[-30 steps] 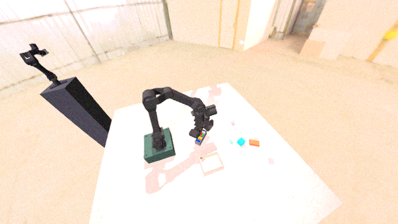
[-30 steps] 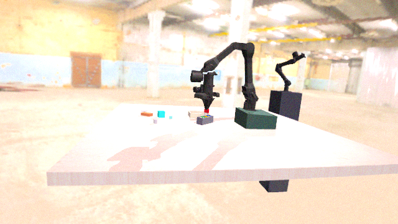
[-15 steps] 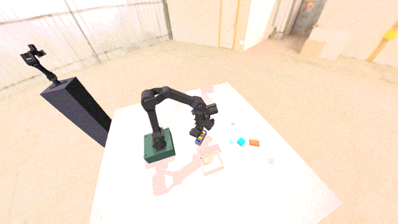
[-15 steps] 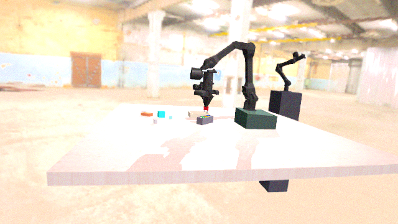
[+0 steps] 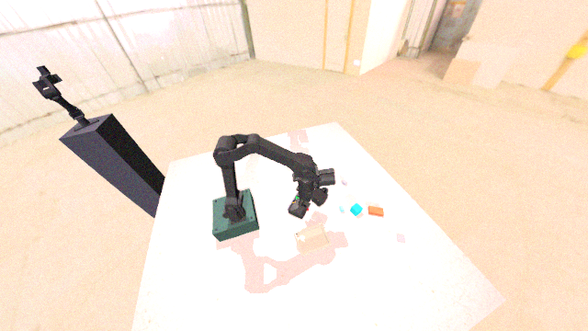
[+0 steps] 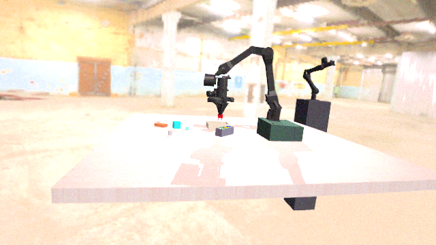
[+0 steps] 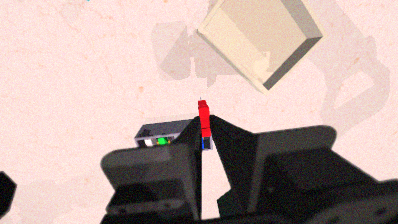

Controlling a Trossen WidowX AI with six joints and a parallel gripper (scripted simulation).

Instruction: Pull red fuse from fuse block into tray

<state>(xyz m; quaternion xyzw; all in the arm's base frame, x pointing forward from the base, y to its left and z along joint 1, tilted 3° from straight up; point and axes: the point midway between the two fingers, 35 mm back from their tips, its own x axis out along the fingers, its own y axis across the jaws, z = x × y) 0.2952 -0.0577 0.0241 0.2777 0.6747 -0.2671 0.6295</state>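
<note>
The tray is 11 cm to the right of my gripper tip, 9 cm below it and 1 cm behind it. From my gripper tip the other things lie so: orange block 33 cm ahead, 9 cm to the right, 9 cm below; then cyan cube 24 cm ahead, 8 cm below, 5 cm to the right.
</note>
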